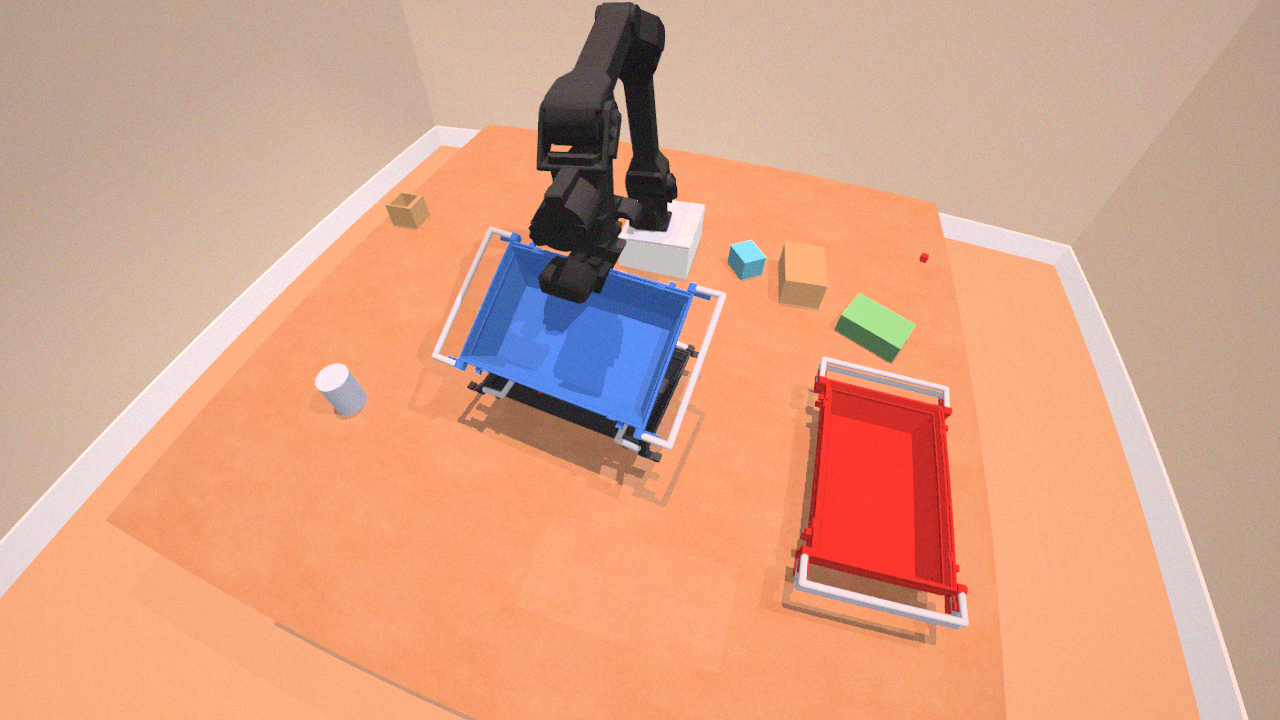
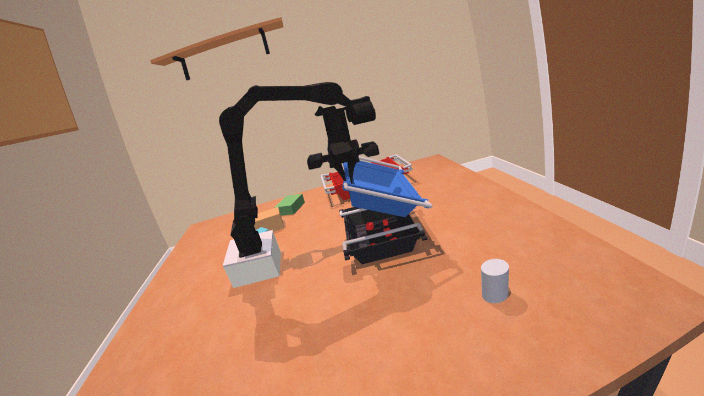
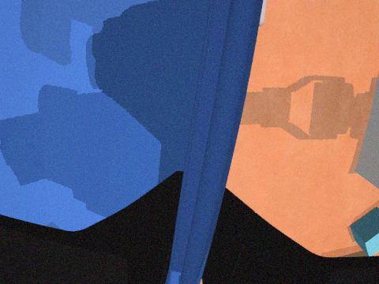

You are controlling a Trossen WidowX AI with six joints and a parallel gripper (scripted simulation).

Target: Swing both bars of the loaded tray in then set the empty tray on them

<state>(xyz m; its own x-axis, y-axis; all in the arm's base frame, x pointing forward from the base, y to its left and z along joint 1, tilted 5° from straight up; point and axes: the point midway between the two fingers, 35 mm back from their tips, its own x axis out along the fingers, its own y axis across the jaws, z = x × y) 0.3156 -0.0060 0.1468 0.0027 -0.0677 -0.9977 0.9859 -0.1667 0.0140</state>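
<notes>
Right now the blue tray is 8 cm ahead of my gripper tip, 1 cm to the right of it and 1 cm below it. Round my gripper tip: cyan cube (32 cm behind, 21 cm to the left, 16 cm below); then orange block (29 cm behind, 32 cm to the left, 15 cm below); then grey cylinder (17 cm ahead, 40 cm to the right, 14 cm below).
</notes>
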